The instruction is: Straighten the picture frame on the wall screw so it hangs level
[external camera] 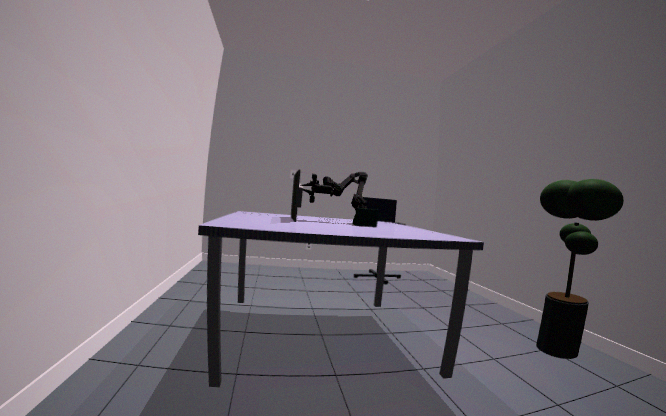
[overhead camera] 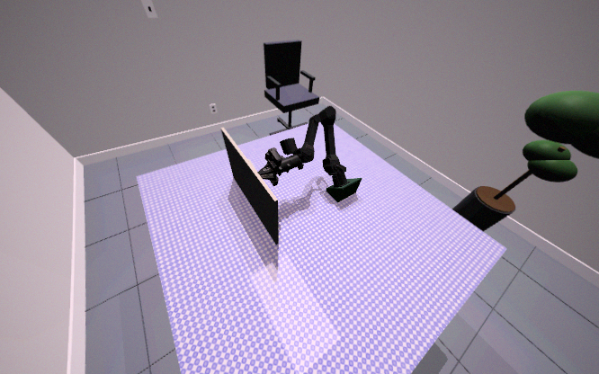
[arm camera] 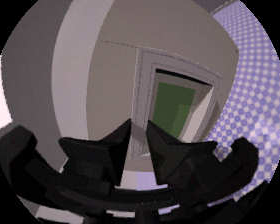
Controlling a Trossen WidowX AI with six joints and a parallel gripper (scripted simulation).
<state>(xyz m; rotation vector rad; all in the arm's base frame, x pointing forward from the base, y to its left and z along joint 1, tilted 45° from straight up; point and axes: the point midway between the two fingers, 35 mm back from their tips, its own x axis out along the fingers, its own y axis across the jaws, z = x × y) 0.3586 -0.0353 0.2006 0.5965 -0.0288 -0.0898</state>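
The picture frame is 10 mm ahead of my gripper tip, 10 mm to the right of it and 50 mm below it. From my gripper tip the other things lie so: wall panel: 20 mm ahead, 20 mm to the right, 60 mm below.
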